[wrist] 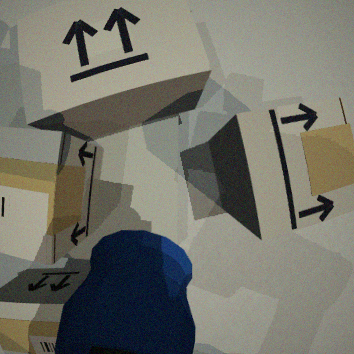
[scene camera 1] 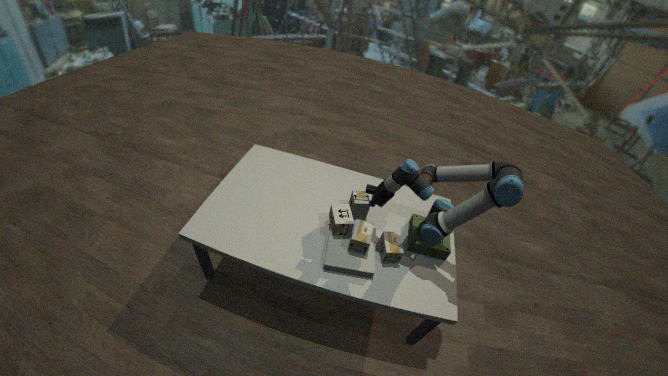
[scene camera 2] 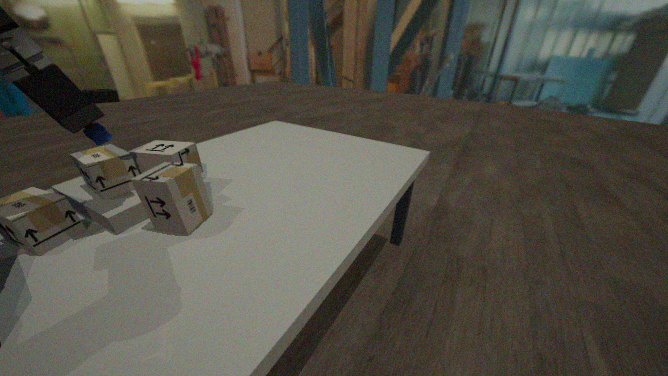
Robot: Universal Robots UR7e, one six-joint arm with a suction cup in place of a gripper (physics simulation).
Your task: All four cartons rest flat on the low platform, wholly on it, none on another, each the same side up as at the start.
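Frame: origin at the arm's base, x ahead, y left, z up, level; centimetres.
Seen in the pictures: hand, its tool point: (wrist: 139, 271) (scene camera 1: 371, 203) (scene camera 2: 104, 139).
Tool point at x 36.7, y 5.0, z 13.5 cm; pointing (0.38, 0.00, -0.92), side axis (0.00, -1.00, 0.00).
A point is followed by its place in that frame.
My suction cup (scene camera 1: 372, 203) (scene camera 2: 98, 134) (wrist: 142, 280) is off and holds nothing, above and beside the cartons. A carton (scene camera 1: 360, 201) {z 6.5, x 42.4, y -2.1 cm} (scene camera 2: 175, 200) {z 2.4, x 40.3, y -11.7 cm} (wrist: 305, 170) {z 6.6, x 41.9, y -5.4 cm} stands off the platform at its back edge; its side arrows point sideways. A carton (scene camera 1: 341, 216) {z 7.0, x 49.2, y 13.2 cm} (scene camera 2: 165, 152) {z 6.9, x 47.7, y 5.8 cm} (wrist: 117, 50) {z 6.9, x 48.0, y 9.3 cm} with arrows on its top face is at the back left corner of the low grey platform (scene camera 1: 347, 261) {z -2.3, x 39.8, y 31.6 cm} (scene camera 2: 125, 218) {z -4.3, x 33.4, y 2.5 cm}; whether it overhangs is unclear. A taped carton (scene camera 1: 361, 235) {z 7.3, x 37.2, y 21.6 cm} (scene camera 2: 107, 167) {z 5.5, x 36.1, y 11.7 cm} (wrist: 25, 205) {z 7.3, x 36.5, y 13.9 cm} sits on the platform. Another (scene camera 1: 391, 246) {z 2.5, x 21.0, y 18.8 cm} (scene camera 2: 37, 220) {z 0.1, x 20.9, y 8.6 cm} (wrist: 22, 332) {z 2.5, x 20.4, y 17.9 cm} stands on the table, right of the platform.
The green base block (scene camera 1: 422, 240) {z 0.3, x 4.0, y 6.8 cm} of the arm stands right of the cartons on the white table (scene camera 1: 260, 215) {z -7.1, x 91.8, y 17.4 cm} (scene camera 2: 300, 200) {z -7.1, x 66.3, y -23.4 cm}. The two platform cartons and the one behind them stand close together. The front part of the platform shows bare in scene camera 1.
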